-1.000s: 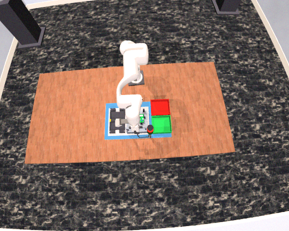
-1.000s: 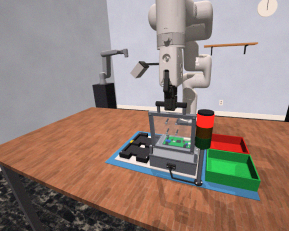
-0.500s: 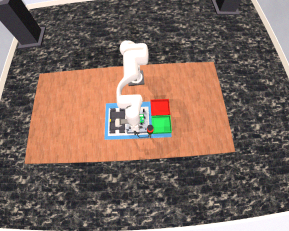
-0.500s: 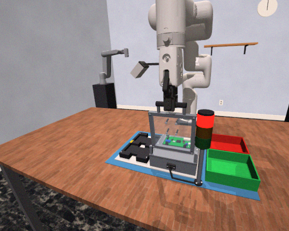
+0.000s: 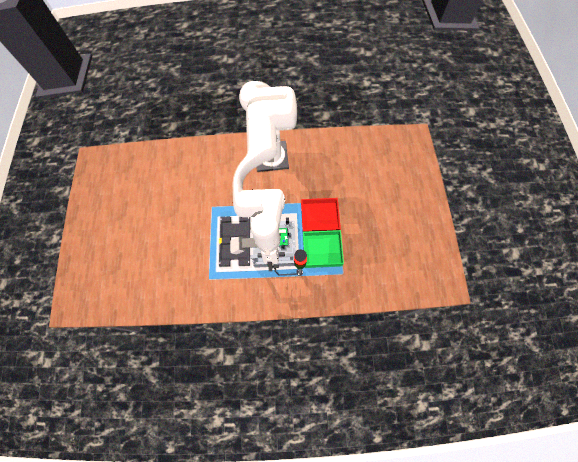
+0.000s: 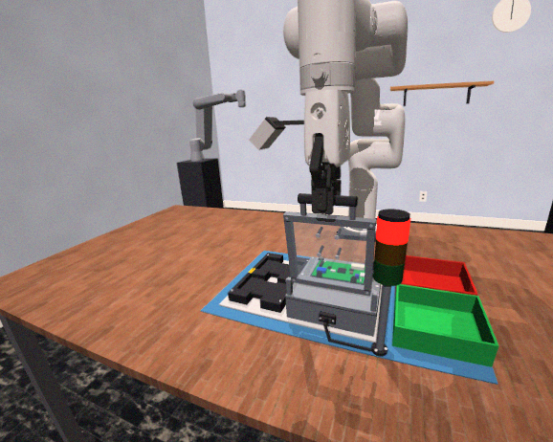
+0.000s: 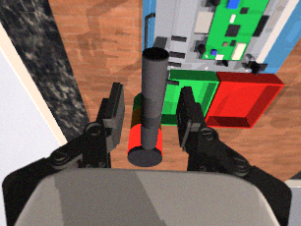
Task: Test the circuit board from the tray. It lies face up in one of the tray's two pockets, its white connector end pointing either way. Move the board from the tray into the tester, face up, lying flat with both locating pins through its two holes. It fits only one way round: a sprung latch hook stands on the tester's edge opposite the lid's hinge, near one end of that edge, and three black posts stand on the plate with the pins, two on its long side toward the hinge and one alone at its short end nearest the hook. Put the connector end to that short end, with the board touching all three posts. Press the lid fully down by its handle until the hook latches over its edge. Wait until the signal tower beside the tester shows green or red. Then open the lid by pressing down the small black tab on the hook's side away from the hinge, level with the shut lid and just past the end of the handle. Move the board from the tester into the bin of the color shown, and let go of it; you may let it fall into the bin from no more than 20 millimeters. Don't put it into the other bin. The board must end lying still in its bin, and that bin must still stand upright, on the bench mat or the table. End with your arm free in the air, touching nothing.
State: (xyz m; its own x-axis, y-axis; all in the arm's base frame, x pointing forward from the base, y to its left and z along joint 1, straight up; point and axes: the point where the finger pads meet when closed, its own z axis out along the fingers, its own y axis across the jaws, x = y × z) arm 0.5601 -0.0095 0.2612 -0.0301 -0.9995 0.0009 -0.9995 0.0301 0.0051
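My hand is 20 cm above the green circuit board, 13 cm past it and 1 cm to the right of it. Round my hand: small black tab 19 cm below, 19 cm behind, 6 cm to the left; clear lid 9 cm below, 2 cm behind; tester plate 20 cm below, 13 cm behind, 1 cm to the left.
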